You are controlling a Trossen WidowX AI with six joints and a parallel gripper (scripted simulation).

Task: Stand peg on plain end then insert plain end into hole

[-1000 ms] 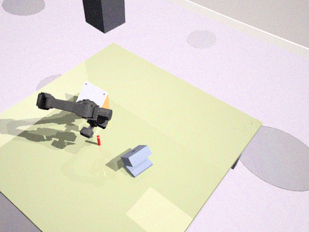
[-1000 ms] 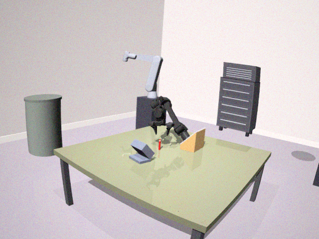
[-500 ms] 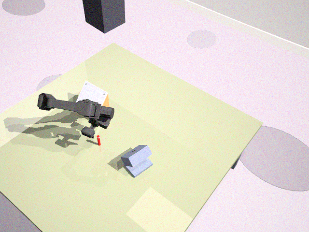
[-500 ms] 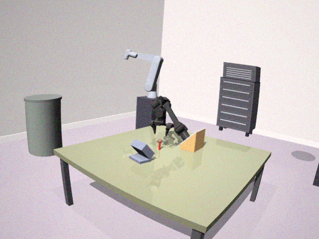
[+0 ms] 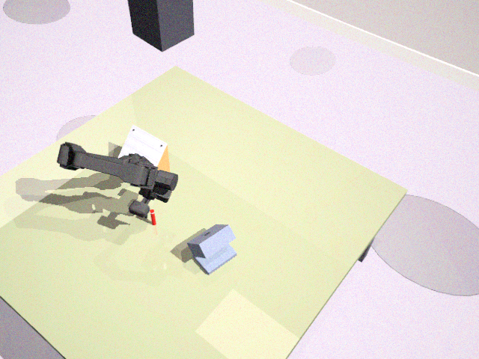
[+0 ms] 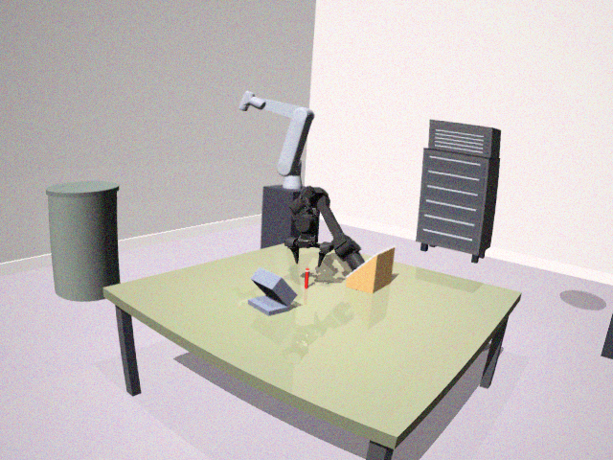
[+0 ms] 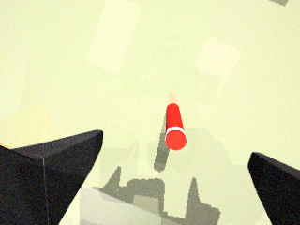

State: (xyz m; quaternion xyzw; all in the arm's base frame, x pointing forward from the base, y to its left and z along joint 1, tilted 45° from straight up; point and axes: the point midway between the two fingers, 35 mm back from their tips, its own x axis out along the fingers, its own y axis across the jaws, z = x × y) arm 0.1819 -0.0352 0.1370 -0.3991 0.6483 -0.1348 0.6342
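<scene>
My gripper tip is 4 cm above the red peg. From my gripper tip the other things lie so: blue-grey sloped panel (24 cm ahead, 6 cm to the left, 2 cm below).
</scene>
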